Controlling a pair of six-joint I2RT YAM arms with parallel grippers.
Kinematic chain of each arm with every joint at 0, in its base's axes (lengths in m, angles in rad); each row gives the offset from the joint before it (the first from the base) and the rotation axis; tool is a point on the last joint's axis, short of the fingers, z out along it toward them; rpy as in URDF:
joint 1: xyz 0 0 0.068 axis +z
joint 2: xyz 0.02 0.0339 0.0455 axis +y
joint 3: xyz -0.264 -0.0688 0 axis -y
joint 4: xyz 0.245 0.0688 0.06 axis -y
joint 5: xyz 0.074 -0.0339 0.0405 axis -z
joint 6: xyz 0.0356 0 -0.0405 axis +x
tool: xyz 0 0 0 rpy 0 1.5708 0
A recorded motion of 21 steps. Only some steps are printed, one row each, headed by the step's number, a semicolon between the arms.
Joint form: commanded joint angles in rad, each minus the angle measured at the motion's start. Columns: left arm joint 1, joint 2, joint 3, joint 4, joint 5, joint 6; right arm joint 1, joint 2, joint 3, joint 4, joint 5, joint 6.
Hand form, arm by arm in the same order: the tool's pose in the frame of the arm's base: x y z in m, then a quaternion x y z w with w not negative. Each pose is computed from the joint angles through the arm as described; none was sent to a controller.
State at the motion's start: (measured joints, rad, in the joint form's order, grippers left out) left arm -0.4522 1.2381 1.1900 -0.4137 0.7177 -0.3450; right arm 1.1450 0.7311 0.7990 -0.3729 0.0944 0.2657
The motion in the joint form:
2: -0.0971 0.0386 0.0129 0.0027 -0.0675 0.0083; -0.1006 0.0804 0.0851 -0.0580 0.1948 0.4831
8: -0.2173 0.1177 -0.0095 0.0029 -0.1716 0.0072; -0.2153 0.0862 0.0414 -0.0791 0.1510 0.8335
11: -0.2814 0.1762 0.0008 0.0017 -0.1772 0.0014; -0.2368 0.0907 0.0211 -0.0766 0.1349 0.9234
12: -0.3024 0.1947 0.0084 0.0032 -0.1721 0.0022; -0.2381 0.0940 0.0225 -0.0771 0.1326 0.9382
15: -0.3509 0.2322 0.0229 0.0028 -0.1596 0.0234; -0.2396 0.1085 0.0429 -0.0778 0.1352 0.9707
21: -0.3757 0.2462 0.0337 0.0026 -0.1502 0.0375; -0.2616 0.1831 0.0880 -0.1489 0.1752 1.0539
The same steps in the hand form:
2: 0.2299 -0.1660 0.3602 0.25019 0.78923 -0.45695 0.32515; 0.0990 0.1501 0.3447 -0.03855 0.81644 0.36655 0.44450
8: 0.2256 -0.2022 0.3300 0.26582 0.81589 -0.42781 0.28397; 0.1156 0.1404 0.3265 0.13659 0.82647 0.40110 0.37070
11: 0.2218 -0.2246 0.3164 0.28475 0.82061 -0.42740 0.25069; 0.1190 0.1394 0.3190 0.17799 0.82501 0.40889 0.34712
12: 0.2200 -0.2322 0.3137 0.29395 0.81885 -0.43000 0.24120; 0.1196 0.1398 0.3189 0.18402 0.82439 0.41085 0.34311
15: 0.2139 -0.2487 0.3073 0.32292 0.81150 -0.43322 0.22250; 0.1215 0.1417 0.3235 0.19869 0.81951 0.41752 0.33853
21: 0.2097 -0.2566 0.3066 0.34001 0.80423 -0.43691 0.21617; 0.1328 0.1469 0.3194 0.25119 0.82970 0.37912 0.32369

